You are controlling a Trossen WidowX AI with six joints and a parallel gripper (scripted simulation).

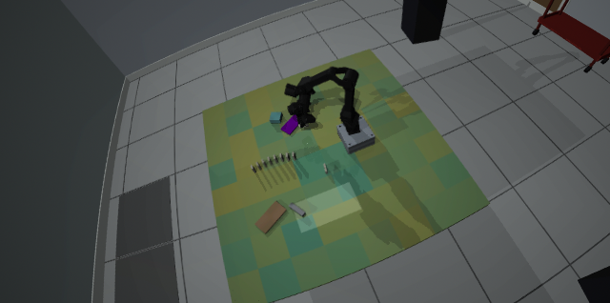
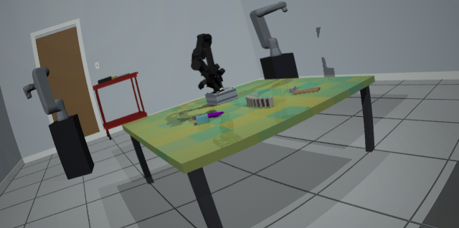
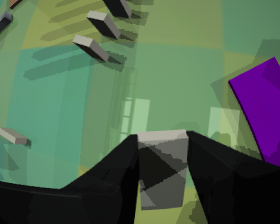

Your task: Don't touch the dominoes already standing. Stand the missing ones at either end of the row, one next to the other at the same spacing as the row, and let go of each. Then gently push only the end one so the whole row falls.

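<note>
Right now my gripper tip is 12 cm to the left of the flat purple piece, 11 cm above it and 5 cm short of it. From my gripper tip the other things lie so: teal block 18 cm to the right, 14 cm ahead, 10 cm below; grey piece 41 cm to the left, 10 cm below, 9 cm ahead; flat brown board 42 cm to the left, 23 cm ahead, 11 cm below.
</note>
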